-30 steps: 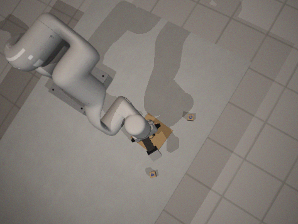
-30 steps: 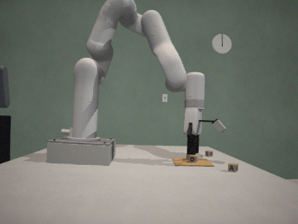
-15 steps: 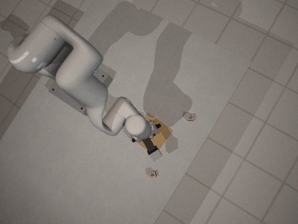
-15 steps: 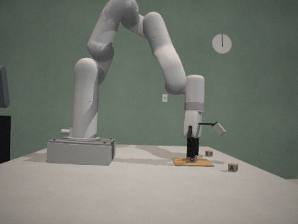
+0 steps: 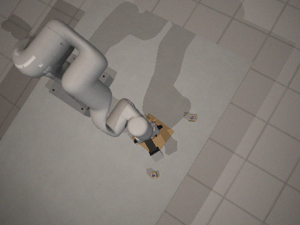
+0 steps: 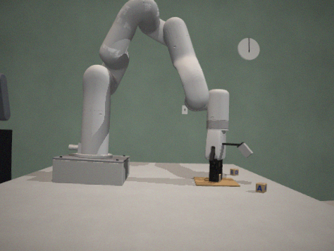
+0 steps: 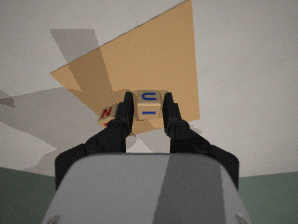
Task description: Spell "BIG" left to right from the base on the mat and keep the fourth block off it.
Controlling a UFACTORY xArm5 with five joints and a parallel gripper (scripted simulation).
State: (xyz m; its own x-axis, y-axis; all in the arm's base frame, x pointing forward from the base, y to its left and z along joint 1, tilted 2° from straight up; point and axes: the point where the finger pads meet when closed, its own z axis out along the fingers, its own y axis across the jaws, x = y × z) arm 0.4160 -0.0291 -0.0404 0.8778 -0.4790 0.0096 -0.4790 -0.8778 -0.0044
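Now: the mat 10 mm to the left of my hand and 20 mm below it.
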